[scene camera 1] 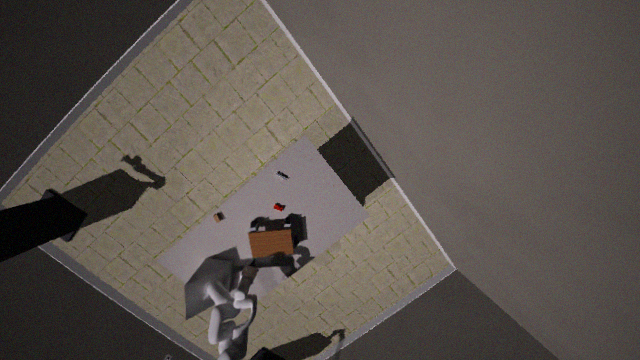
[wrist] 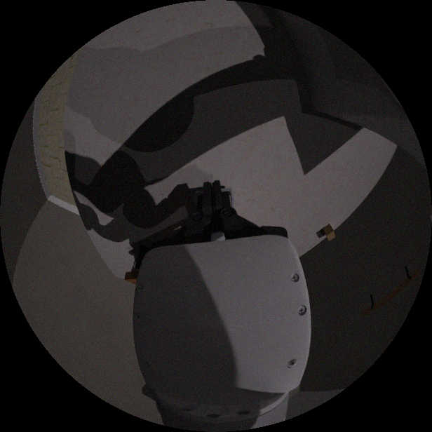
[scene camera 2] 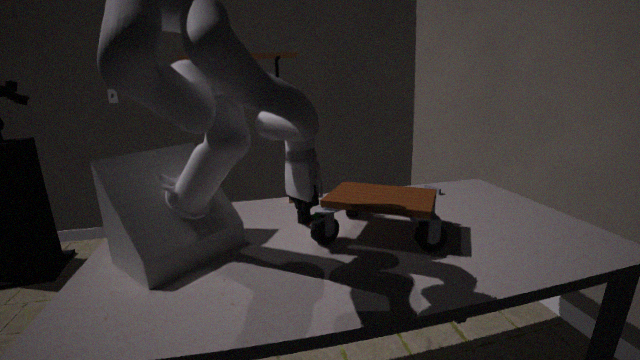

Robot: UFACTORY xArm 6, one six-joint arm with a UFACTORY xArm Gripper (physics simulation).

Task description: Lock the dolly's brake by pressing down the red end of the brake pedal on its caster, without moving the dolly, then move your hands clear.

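Frame: origin at the arm's base, x ahead, y left, z up, level; centimetres.
Seen in the pictures: gripper, fingertip midpoint: (scene camera 1: 253, 262) (scene camera 2: 304, 222); arm's base, origin of the base link: (scene camera 1: 213, 285) (scene camera 2: 188, 199).
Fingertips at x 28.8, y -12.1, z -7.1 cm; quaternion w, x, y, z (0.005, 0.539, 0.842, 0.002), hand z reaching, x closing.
Pixels of each thing's top centre, then the offset from my fingertips to it. "*": a spot on its surface instead. Level surfaces: height alone.
- dolly, surface spot: (scene camera 2: 382, 196) (scene camera 1: 272, 245) * dx +23.3, dy -0.7, dz +4.3 cm
- small green part, surface spot: (scene camera 2: 316, 216) * dx +3.6, dy +0.4, dz +1.1 cm
- grey table, its level: dz -8.2 cm
- red item, middle of its top: (scene camera 1: 278, 208) dx +44.5, dy +13.3, dz -5.8 cm
- small wooden block, middle of its top: (scene camera 1: 216, 218) dx +8.8, dy +41.8, dz -5.2 cm
- small silver-and-black item, middle of its top: (scene camera 1: 281, 176) dx +64.5, dy +27.3, dz -6.2 cm
The dolly (scene camera 1: 271, 243) (scene camera 2: 382, 196) has a flat orange-brown wooden deck on black caster wheels and stands upright on the table. A small edge of it shows in the wrist view at the lower left. Its near-left caster (scene camera 2: 325, 231) is beside my gripper in scene camera 2. The brake pedal shows there as a small green part (scene camera 2: 316, 216) above that caster, with a faint trace of red by my fingertips. My gripper (scene camera 2: 303, 220) (wrist: 213, 191) is shut and empty, pointing down with its tips at the pedal's outer end. Contact and the pedal's exact tilt are hard to tell.
The grey table (scene camera 1: 327, 192) (scene camera 2: 520, 225) also holds a red item (scene camera 1: 279, 206), a small wooden block (scene camera 1: 219, 217) (wrist: 328, 232) and a small silver-and-black item (scene camera 1: 282, 175). The arm's sloped grey base (scene camera 2: 120, 235) stands left of the dolly in scene camera 2.
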